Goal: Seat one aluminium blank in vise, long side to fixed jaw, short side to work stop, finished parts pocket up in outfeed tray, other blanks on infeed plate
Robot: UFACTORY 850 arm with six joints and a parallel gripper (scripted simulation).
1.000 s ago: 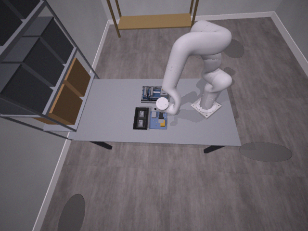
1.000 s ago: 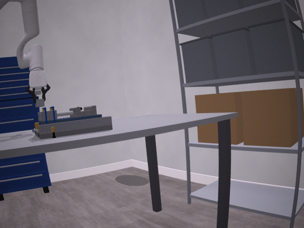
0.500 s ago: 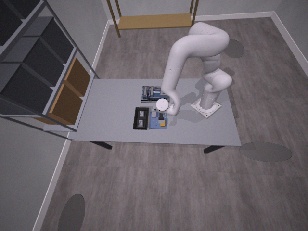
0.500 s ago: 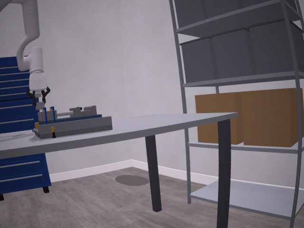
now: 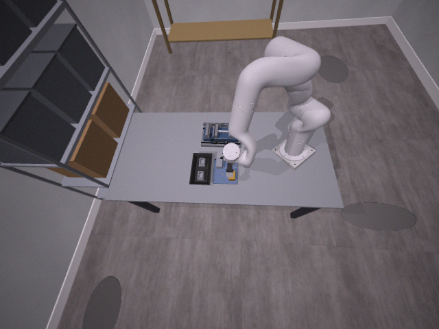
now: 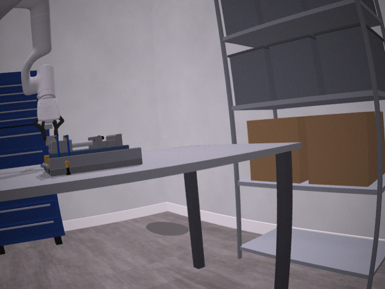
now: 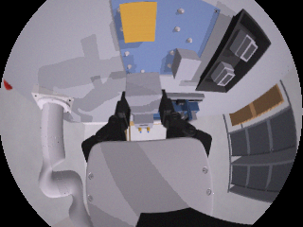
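The brass blank is 100 mm below my hand, 80 mm to the left of it and 10 mm behind it.
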